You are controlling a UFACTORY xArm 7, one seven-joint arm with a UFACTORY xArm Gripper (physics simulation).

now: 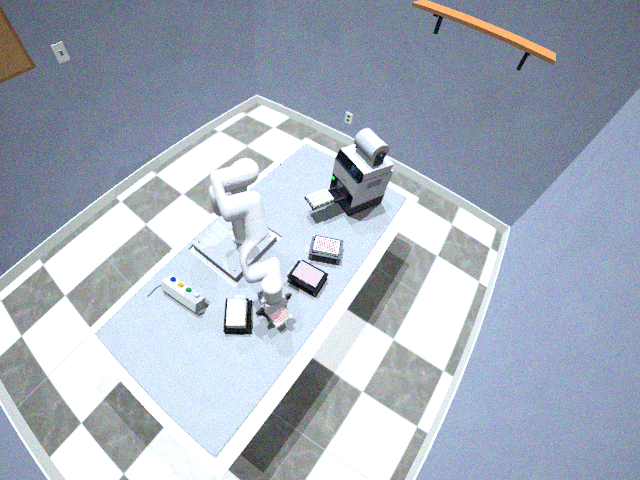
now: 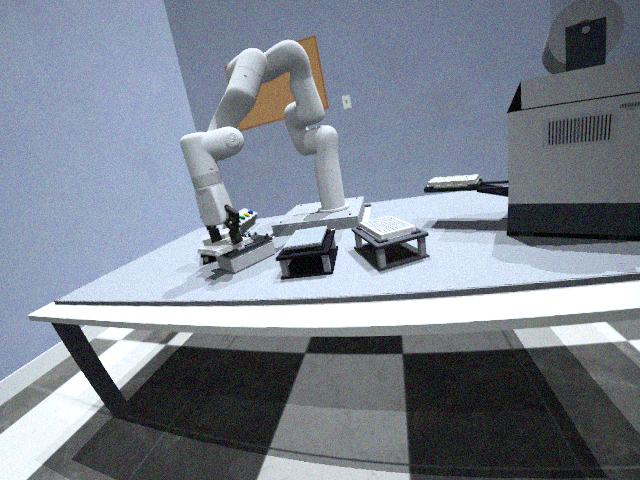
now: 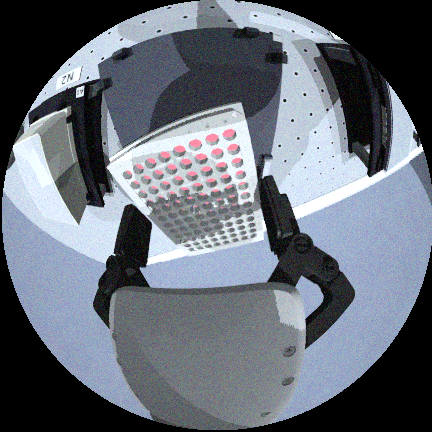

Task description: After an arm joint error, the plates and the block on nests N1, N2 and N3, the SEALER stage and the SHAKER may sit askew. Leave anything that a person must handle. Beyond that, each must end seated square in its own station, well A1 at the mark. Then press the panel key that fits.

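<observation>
A white well plate [image 1: 281, 316] [image 2: 210, 249] [image 3: 189, 169] with pink wells lies askew on a grey nest [image 3: 225, 68] [image 2: 248, 258] near the table's front edge, turned and pushed off its corner pegs. My gripper [image 1: 275, 309] [image 2: 223, 231] [image 3: 195, 201] is open and low, one finger on each long side of this plate, not closed on it. To its left the N2 nest [image 3: 90, 132] [image 1: 227, 326], black and labelled, holds a white block [image 1: 236, 311] [image 3: 48, 149]. To the right a black nest [image 1: 305, 286] [image 2: 305, 258] [image 3: 362, 100] holds a pink-topped plate [image 1: 308, 272] [image 2: 306, 237] that looks tilted.
A further station [image 1: 324, 255] [image 2: 390, 248] on grey legs carries a well plate [image 1: 327, 245] [image 2: 388, 226]. The sealer [image 1: 361, 178] [image 2: 573, 154] stands at the far end with a plate [image 1: 318, 196] [image 2: 453, 180] on its stage. The key panel [image 1: 183, 293] lies left, beside the arm's base [image 1: 227, 252].
</observation>
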